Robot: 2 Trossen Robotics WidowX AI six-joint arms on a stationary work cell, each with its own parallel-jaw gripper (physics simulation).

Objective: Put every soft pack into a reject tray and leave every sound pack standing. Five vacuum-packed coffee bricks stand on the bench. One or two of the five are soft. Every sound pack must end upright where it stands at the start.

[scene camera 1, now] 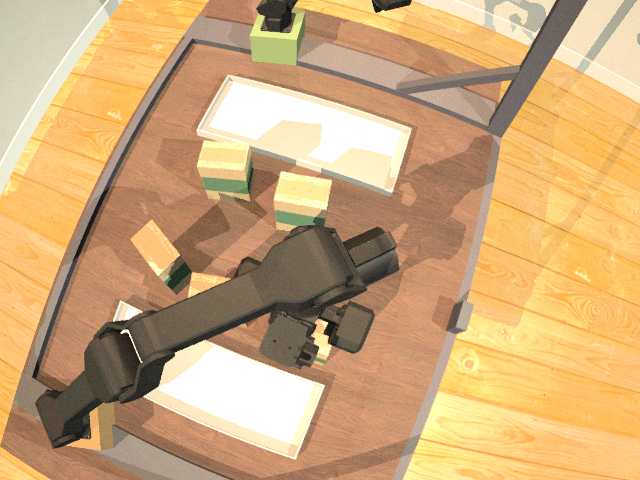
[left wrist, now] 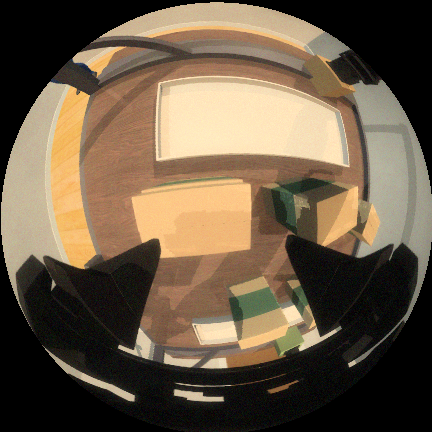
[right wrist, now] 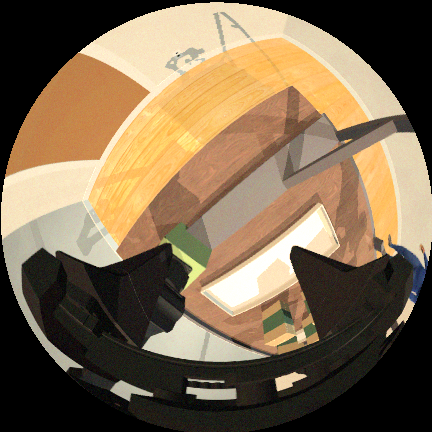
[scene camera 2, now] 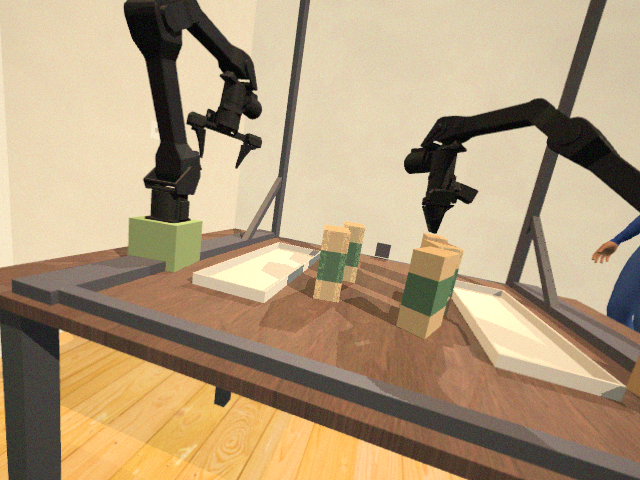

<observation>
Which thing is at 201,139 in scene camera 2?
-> The right gripper.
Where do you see a white reject tray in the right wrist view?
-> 269,271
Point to a white reject tray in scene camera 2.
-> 259,275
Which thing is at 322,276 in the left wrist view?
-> The left gripper.
</observation>
